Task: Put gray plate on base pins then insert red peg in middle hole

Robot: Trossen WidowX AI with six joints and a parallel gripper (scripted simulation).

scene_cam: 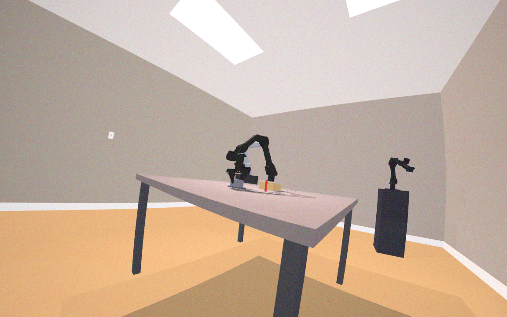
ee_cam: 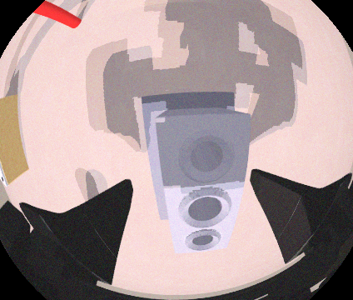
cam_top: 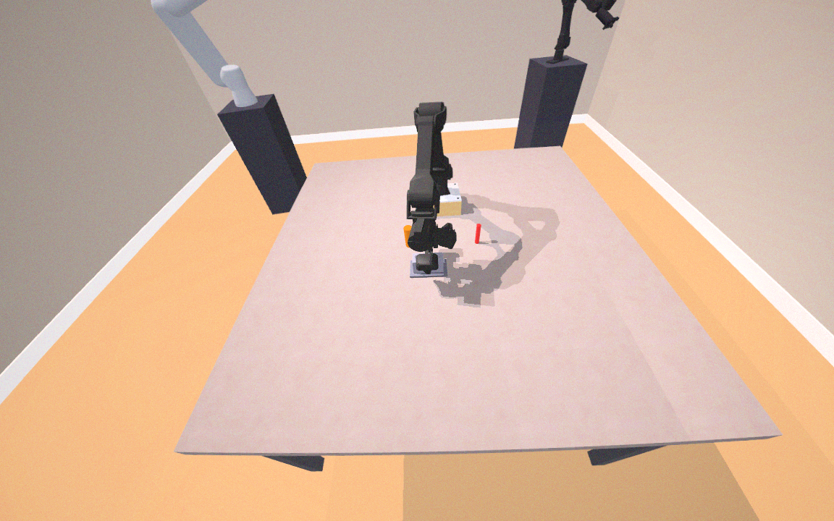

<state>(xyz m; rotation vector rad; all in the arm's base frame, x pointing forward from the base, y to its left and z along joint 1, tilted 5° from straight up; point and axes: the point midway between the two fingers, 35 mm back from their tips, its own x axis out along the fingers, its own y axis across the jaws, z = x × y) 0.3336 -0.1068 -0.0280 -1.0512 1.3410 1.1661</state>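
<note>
Now: the gray plate 20 mm above my gripper tip. The rest, counted from my gripper tip: orange cylinder 120 mm behind, 50 mm to the right, 10 mm above; then red peg 90 mm behind, 190 mm to the left, 10 mm above; then base 20 mm below.
</note>
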